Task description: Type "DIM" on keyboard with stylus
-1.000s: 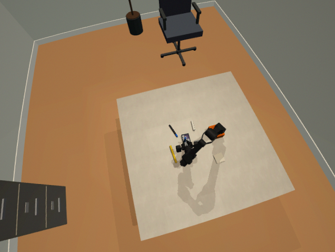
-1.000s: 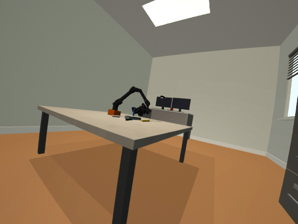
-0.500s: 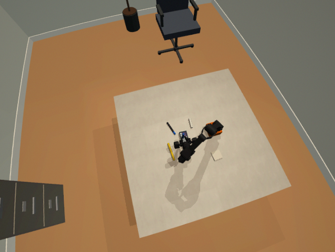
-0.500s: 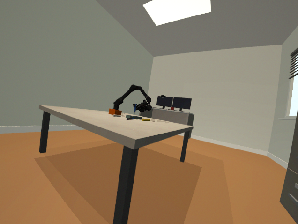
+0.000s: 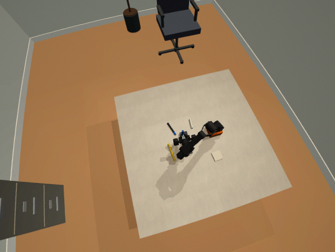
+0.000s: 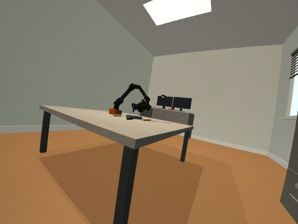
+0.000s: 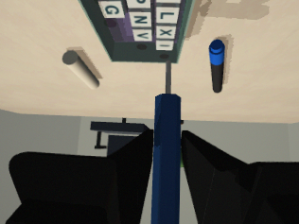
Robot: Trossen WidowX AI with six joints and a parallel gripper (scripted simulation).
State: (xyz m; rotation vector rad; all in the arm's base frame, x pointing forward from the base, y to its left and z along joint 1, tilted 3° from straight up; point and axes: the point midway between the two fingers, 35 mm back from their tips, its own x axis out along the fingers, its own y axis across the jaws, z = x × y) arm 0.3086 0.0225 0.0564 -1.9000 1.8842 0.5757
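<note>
The I key lies 3 cm to the right of my gripper tip and 9 cm below it. Also, from my gripper tip: D key 3 cm to the left, 9 cm below; then grey block 11 cm behind, 6 cm to the left, 9 cm below; then blue stylus 1 cm below.
</note>
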